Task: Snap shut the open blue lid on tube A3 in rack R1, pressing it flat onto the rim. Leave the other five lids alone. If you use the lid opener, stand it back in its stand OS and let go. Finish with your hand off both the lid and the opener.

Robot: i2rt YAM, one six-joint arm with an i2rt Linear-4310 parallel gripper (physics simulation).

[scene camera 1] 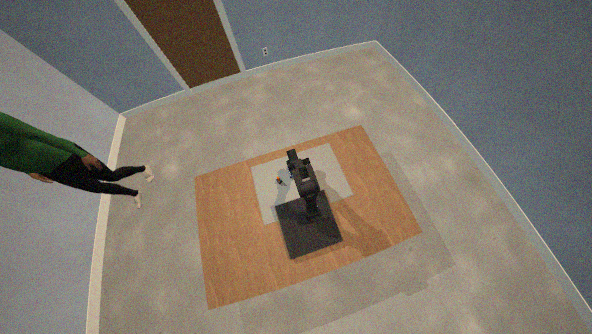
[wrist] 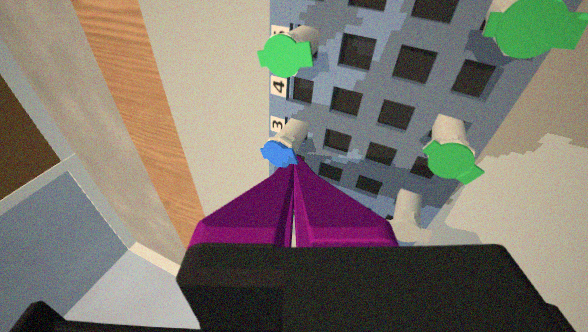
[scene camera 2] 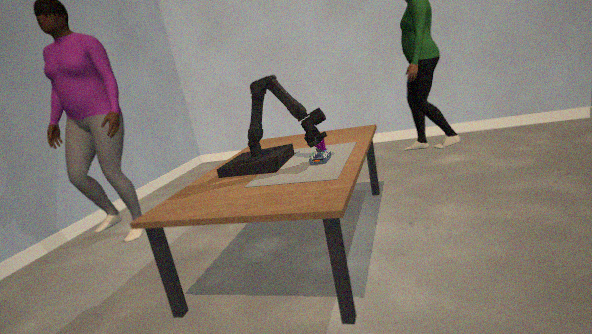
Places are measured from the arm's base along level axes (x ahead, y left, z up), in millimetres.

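Pixels of known places: gripper, fingertip midpoint: (wrist: 294,166) (scene camera 2: 326,152); arm's base at its link origin: (scene camera 1: 312,216) (scene camera 2: 257,157).
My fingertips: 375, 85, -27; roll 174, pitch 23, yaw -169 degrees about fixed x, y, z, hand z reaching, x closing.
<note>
For each thing: its middle in the pictures, then the offset to it from my fingertips, as dx, dy, dz. "*": a spot on its surface instead. Level surfaces: height alone.
- blue lid at the middle of its body: (wrist: 276,154) +4, -22, +19
- blue-grey rack R1 at a spot on its surface: (wrist: 430,37) * -31, -75, +0
- white lid at the middle of its body: (wrist: 405,231) -56, -10, +18
- dark object at the middle of its body: (scene camera 1: 278,179) -84, +103, +16
- pale mat at its surface level: dz -30
- wooden table at its surface level: dz -33
The blue lid (wrist: 278,153) is at the top end of the pale tube A3 (wrist: 295,131), beside the label 3 in the wrist view. Part of the tube's rim shows along its upper edge; I cannot tell if it lies flat. My gripper (wrist: 294,166) (scene camera 2: 321,151) is shut and empty, its magenta tips at the lid's right edge; contact is unclear. The blue-grey rack R1 (wrist: 430,37) (scene camera 2: 326,160) lies below. Green lids (wrist: 285,55) (wrist: 536,27) (wrist: 451,161) and a white lid (wrist: 411,232) stand on other tubes. The fingers hide part of the rack.
A small orange and dark object (scene camera 1: 279,180) lies left of the arm; I cannot tell if it is the opener in stand OS. A pale mat (scene camera 1: 340,182) (scene camera 2: 345,155) lies on the wooden table (scene camera 1: 225,240) (scene camera 2: 240,207). Two people (scene camera 2: 82,80) (scene camera 2: 421,85) stand beyond it.
</note>
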